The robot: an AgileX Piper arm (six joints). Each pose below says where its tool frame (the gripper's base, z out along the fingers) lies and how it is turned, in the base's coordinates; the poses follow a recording.
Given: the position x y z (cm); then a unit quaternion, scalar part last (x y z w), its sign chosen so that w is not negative.
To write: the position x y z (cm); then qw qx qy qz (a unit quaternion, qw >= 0). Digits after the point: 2 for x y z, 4 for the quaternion.
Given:
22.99, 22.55, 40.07, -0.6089, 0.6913, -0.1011, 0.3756
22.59, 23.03, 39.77, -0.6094, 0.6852, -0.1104, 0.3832
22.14, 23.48, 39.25, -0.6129, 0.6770, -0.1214, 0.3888
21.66, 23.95, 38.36, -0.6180, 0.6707, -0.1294, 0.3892
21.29, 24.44, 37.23, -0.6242, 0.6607, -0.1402, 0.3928
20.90, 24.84, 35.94, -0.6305, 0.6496, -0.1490, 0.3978
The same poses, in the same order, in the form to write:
22.99, 22.55, 40.07, 0.3756, -0.6089, 0.6913, -0.1011
22.59, 23.03, 39.77, 0.3832, -0.6094, 0.6852, -0.1104
22.14, 23.48, 39.25, 0.3888, -0.6129, 0.6770, -0.1214
21.66, 23.95, 38.36, 0.3892, -0.6180, 0.6707, -0.1294
21.29, 24.44, 37.23, 0.3928, -0.6242, 0.6607, -0.1402
20.90, 24.84, 35.94, 0.3978, -0.6305, 0.6496, -0.1490

